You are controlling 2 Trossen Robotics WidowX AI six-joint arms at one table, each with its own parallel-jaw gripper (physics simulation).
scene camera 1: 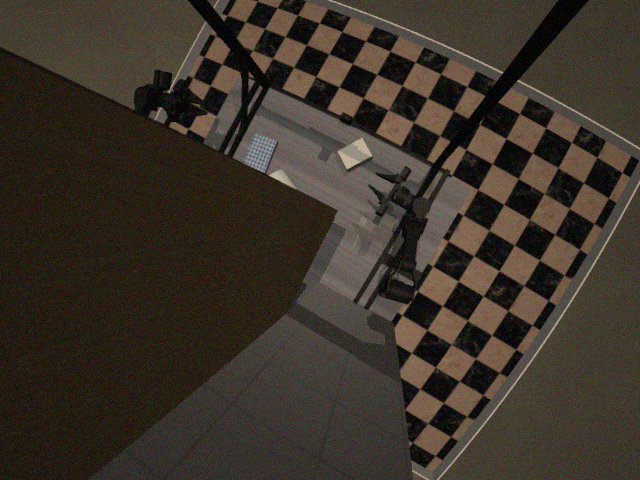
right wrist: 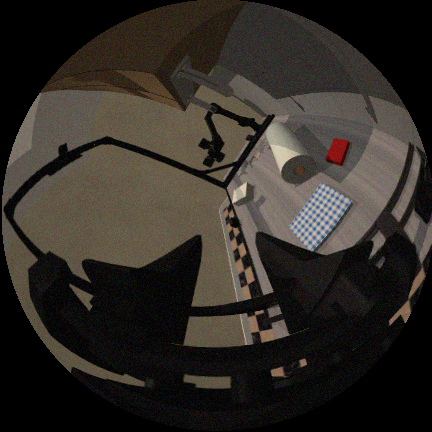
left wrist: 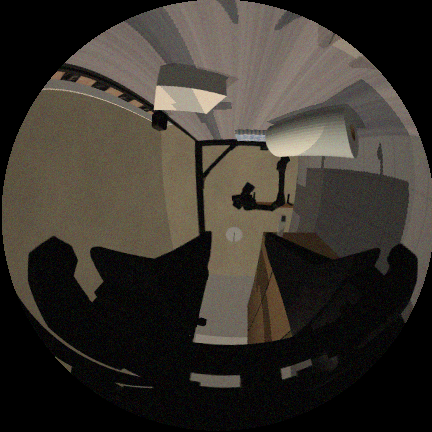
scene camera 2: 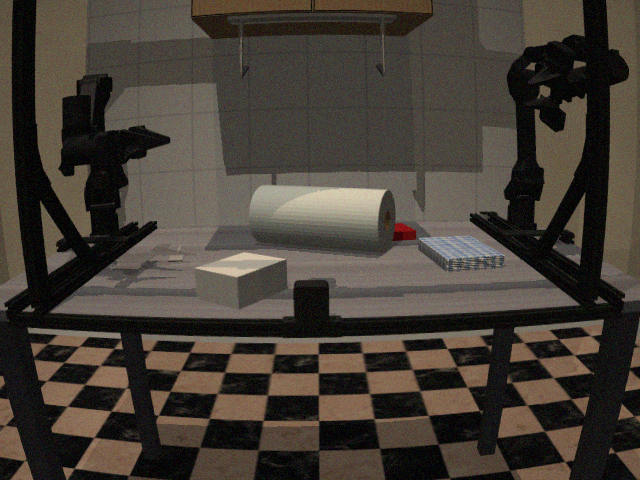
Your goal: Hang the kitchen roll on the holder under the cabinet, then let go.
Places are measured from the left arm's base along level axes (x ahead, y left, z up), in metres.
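Pixels of known places: left gripper, fingertip midpoint: (scene camera 1: 372, 179) (right wrist: 213, 155) (left wrist: 238, 236) (scene camera 2: 165, 141); right gripper, fingertip midpoint: (scene camera 1: 206, 108) (right wrist: 228, 238) (left wrist: 240, 194) (scene camera 2: 527, 94); left arm's base, origin of the base link: (right wrist: 257, 127) (scene camera 2: 104, 232); right arm's base, origin of the base link: (scene camera 2: 521, 223).
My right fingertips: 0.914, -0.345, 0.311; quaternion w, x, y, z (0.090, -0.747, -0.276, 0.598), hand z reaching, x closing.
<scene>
For each thing: its top centre in the pictures, then the offset to it from my right fingertips, as dx, dy, dz.
- white kitchen roll, middle of its top: (scene camera 2: 321, 187) (left wrist: 308, 154) (scene camera 1: 286, 203) (right wrist: 276, 138) -0.379, +0.203, -0.204
- holder, middle of its top: (scene camera 2: 311, 10) (right wrist: 180, 86) -0.395, +0.190, +0.182
- cream block, middle of its top: (scene camera 2: 240, 263) (left wrist: 186, 100) (scene camera 1: 354, 153) (right wrist: 238, 192) -0.534, -0.105, -0.281
- blue checked cloth, middle of its top: (scene camera 2: 459, 246) (right wrist: 317, 214) (scene camera 1: 258, 154) (left wrist: 254, 137) -0.120, +0.061, -0.306
- red box, middle of its top: (scene camera 2: 396, 227) (right wrist: 336, 148) -0.201, +0.284, -0.311
The white kitchen roll (scene camera 1: 281, 178) (scene camera 2: 320, 217) (left wrist: 312, 135) (right wrist: 287, 150) lies on its side toward the back of the table; in scene camera 1 the cabinet hides most of it. The holder (scene camera 2: 312, 19) has two arms hanging under the wooden cabinet (scene camera 1: 155, 258) (scene camera 2: 258, 6), above the roll, with no roll on it. My left gripper (scene camera 1: 372, 180) (scene camera 2: 165, 140) (left wrist: 238, 236) is open and empty, in the air left of the roll in scene camera 2. My right gripper (scene camera 1: 205, 107) (scene camera 2: 542, 103) (right wrist: 228, 238) is open and empty, raised high right of the roll there.
A cream block (scene camera 1: 354, 153) (scene camera 2: 240, 279) (left wrist: 190, 95) (right wrist: 243, 194) sits near the front edge. A blue checked cloth (scene camera 1: 260, 152) (scene camera 2: 461, 252) (right wrist: 321, 216) and a red box (scene camera 2: 404, 231) (right wrist: 338, 151) lie by the roll's right end in scene camera 2. Black frame posts stand at both sides.
</scene>
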